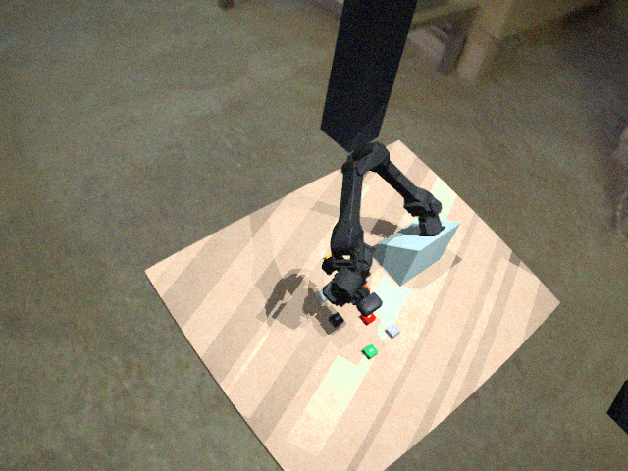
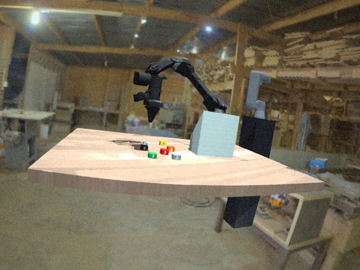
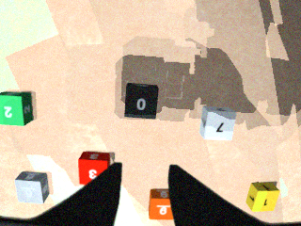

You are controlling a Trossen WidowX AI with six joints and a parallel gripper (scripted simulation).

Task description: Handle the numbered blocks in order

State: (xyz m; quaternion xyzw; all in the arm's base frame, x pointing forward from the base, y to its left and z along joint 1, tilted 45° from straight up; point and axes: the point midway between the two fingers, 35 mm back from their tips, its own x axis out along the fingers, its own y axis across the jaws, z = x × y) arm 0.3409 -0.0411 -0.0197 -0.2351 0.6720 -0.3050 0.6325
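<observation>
Right now the yellow block is 16 cm to the right of my gripper tip, 12 cm behind it and 11 cm below it. The rest, counted from my gripper tip: red block 11 cm below, 7 cm behind, 6 cm to the left; then black block 11 cm below, 1 cm ahead; then whitish block 11 cm below, 8 cm to the right, 1 cm behind.
</observation>
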